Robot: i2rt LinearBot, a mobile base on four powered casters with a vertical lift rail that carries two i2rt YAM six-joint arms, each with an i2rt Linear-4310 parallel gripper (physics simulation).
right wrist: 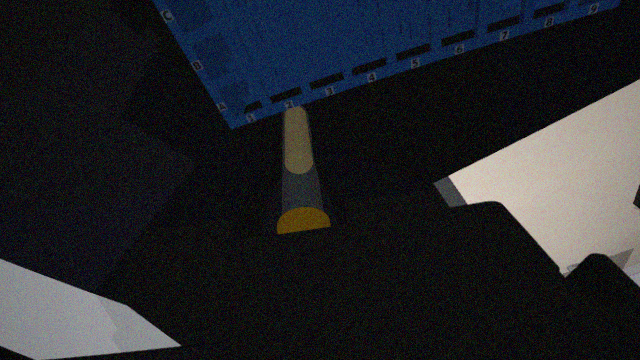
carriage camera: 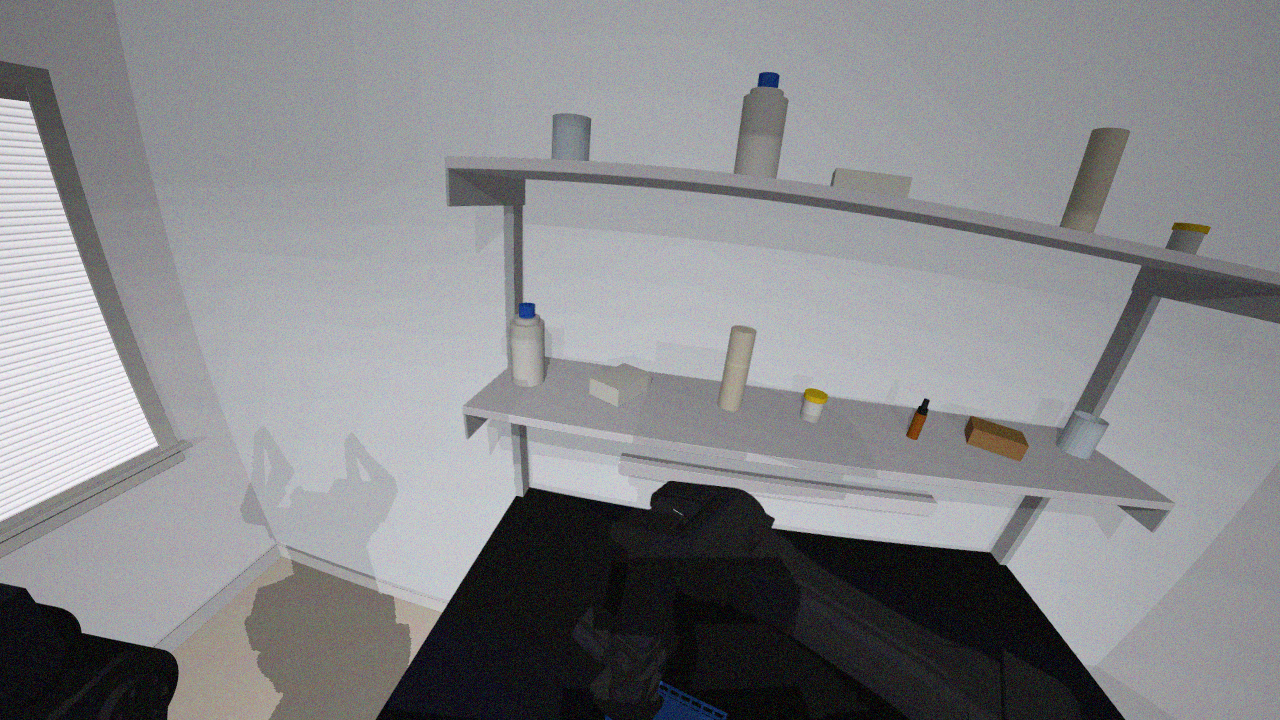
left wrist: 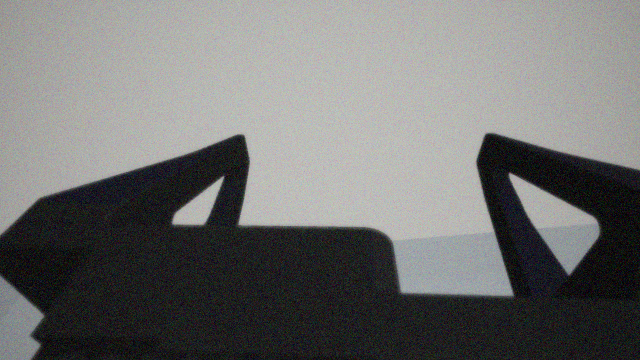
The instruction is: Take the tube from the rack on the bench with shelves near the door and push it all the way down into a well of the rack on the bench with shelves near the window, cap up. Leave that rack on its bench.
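Places are measured from the left arm's base along level axes (x left, y back, z up), in metres.
Where they show: left gripper, fingertip midpoint: (left wrist: 361, 147); right gripper, fingertip midpoint: (right wrist: 298, 154).
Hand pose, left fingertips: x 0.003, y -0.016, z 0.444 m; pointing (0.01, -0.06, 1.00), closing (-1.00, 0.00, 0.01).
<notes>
Each offset is from my left fingertips to the top centre of the thing. "spot": to the spot under its first point. Level surfaces: height alone.
The tube @(dx -0.376, dy -0.217, dz -0.749 m) (right wrist: 298, 145) shows in the right wrist view: clear, pale yellow contents at its rounded end, orange cap nearest the camera. My right gripper (carriage camera: 626, 673) is shut on it; its dark fingers are hard to make out. The blue rack @(dx -0.462, dy -0.241, dz -0.833 m) (right wrist: 234, 120) (carriage camera: 691, 704) is on the black-topped bench @(dz -0.891 m) (carriage camera: 904, 582) below the wall shelves. In the right wrist view the tube's rounded end overlaps the rack's edge by label 2, outside the wells. Its height over the rack cannot be told. My left gripper (left wrist: 361, 147) is open and empty, facing a pale wall.
The lower shelf @(dz -0.433 m) (carriage camera: 680, 425) holds bottles, boxes and jars behind the right arm. An upper shelf (carriage camera: 671, 174) runs above it. A window @(spot: dx +1.431, dy -0.865, dz -0.371 m) (carriage camera: 62, 304) with blinds is at the left. My left arm (carriage camera: 80, 653) shows at the bottom left corner.
</notes>
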